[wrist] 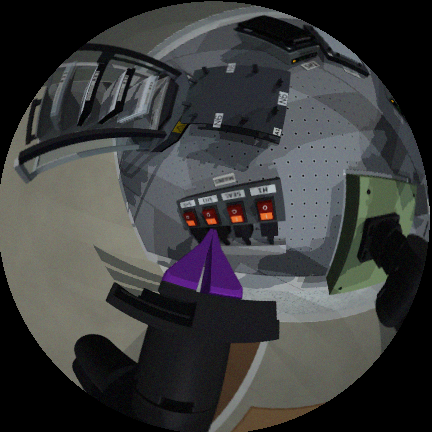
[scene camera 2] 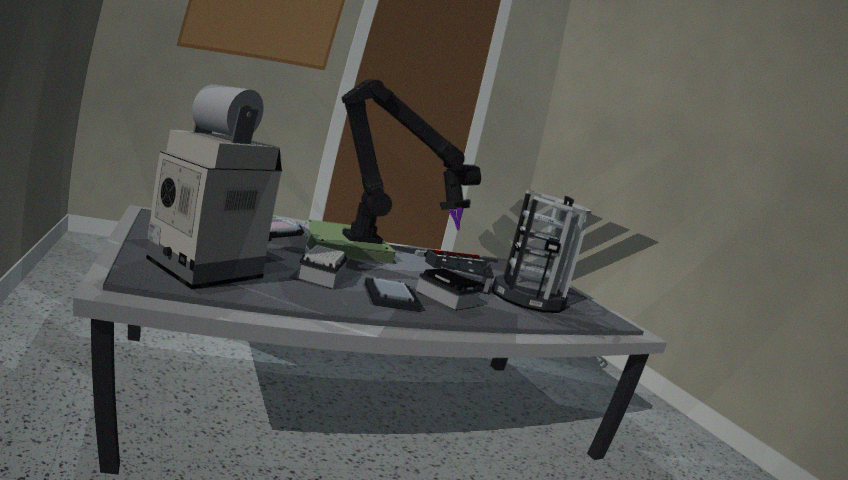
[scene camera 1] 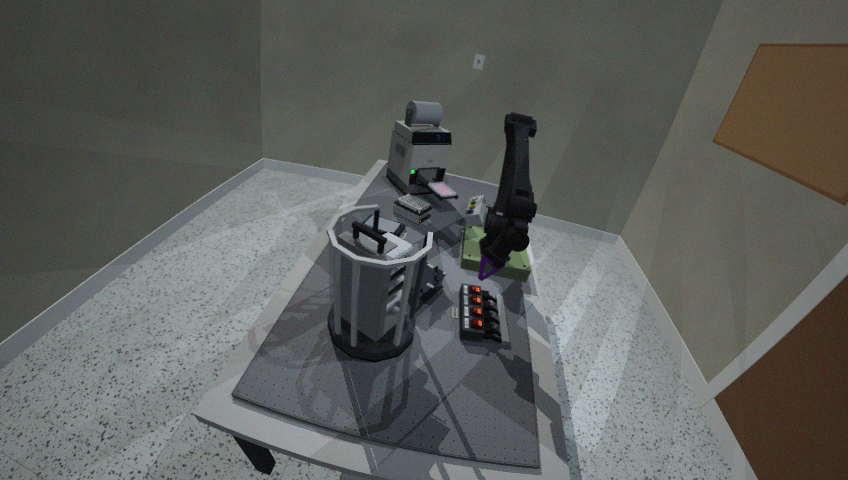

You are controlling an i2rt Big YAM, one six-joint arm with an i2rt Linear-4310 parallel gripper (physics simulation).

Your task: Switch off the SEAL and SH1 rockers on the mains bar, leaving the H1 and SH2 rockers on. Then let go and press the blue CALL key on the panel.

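Pixels of known places: gripper, fingertip midpoint: [wrist: 211,232] [scene camera 2: 458,230] [scene camera 1: 479,279]; arm's base at its link origin: [wrist: 378,235] [scene camera 2: 361,238].
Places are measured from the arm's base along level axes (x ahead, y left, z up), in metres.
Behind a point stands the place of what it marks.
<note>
The mains bar [scene camera 1: 470,334] {x 0.099, y 0.434, z -0.013 m} [scene camera 2: 437,259] {x 0.123, y 0.230, z -0.011 m} [wrist: 249,207] {x 0.086, y 0.280, z 0.000 m} has four red rockers in a row, each with its lower half lit orange: H1 [scene camera 1: 475,289] {x 0.081, y 0.259, z 0.012 m} [wrist: 265,210] {x 0.081, y 0.253, z 0.010 m}, SEAL [scene camera 1: 476,299] {x 0.080, y 0.305, z 0.011 m} [wrist: 235,213] {x 0.082, y 0.303, z 0.010 m}, SH1 [scene camera 1: 476,311] {x 0.083, y 0.359, z 0.011 m} [wrist: 210,216] {x 0.082, y 0.351, z 0.010 m} and SH2 [scene camera 1: 477,322] {x 0.082, y 0.404, z 0.010 m} [wrist: 190,219] {x 0.081, y 0.399, z 0.010 m}. My gripper [scene camera 1: 480,277] {x 0.091, y 0.302, z 0.090 m} [scene camera 2: 458,228] {x 0.091, y 0.302, z 0.090 m} [wrist: 211,232] {x 0.091, y 0.302, z 0.090 m} is shut and empty, its purple tips pointing down above the bar. In the wrist view the tips overlap the cable side just below SH1. The panel's blue key [scene camera 1: 470,211] {x 0.076, y -0.250, z 0.027 m} shows small in scene camera 1, beyond the arm's base; its label is unreadable.
A round glass-walled rack tower [scene camera 1: 371,352] {x 0.365, y 0.560, z -0.001 m} [scene camera 2: 529,302] {x 0.480, y 0.359, z -0.018 m} stands across from the bar. A dark plate platform [wrist: 235,95] {x 0.260, y 0.245, z 0.020 m} lies between them. The arm stands on a green base [scene camera 1: 505,270] {x -0.055, y 0.090, z -0.016 m} [scene camera 2: 380,254] {x 0.110, y 0.027, z -0.018 m} [wrist: 345,220] {x 0.023, y 0.084, z -0.041 m}. A white-and-grey machine [scene camera 1: 404,154] {x 0.424, y -0.481, z 0.157 m} [scene camera 2: 238,208] {x 0.454, y -0.526, z 0.143 m} stands at the far end. Black plugs and cables [wrist: 243,232] {x 0.040, y 0.301, z -0.003 m} line the bar.
</note>
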